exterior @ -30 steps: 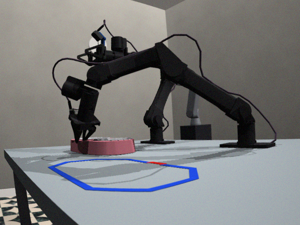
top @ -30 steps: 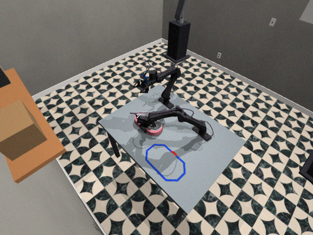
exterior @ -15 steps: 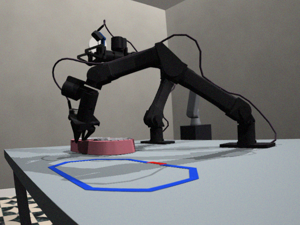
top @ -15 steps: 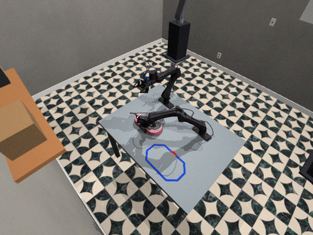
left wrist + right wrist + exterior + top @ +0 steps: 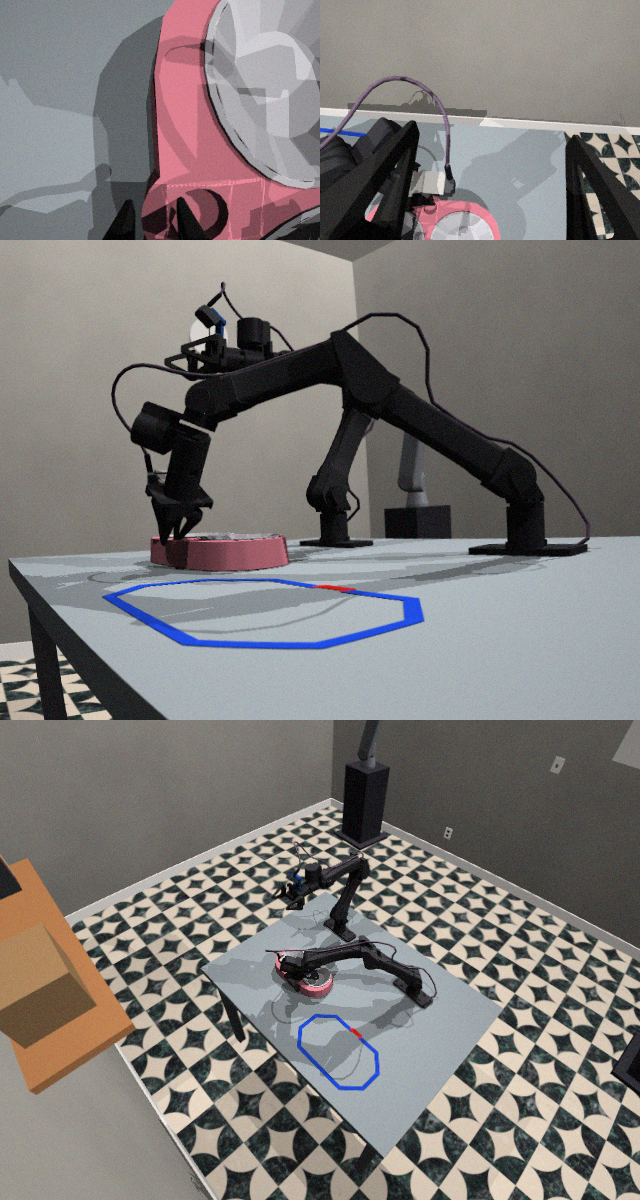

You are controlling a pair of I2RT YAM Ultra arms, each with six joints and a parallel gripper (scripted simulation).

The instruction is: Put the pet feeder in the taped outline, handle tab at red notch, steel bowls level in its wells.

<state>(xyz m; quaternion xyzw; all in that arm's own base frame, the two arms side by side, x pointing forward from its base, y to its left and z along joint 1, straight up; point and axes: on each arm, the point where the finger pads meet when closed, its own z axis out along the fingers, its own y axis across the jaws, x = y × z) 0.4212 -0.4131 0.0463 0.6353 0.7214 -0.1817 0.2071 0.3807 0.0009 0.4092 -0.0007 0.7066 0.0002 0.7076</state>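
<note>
Right now the pet feeder is 8 cm behind my left hand, 1 cm to the right of it and 2 cm below it. From my left hand the other things lie so: blue taped outline 4 cm ahead, 40 cm to the left, 5 cm below.
</note>
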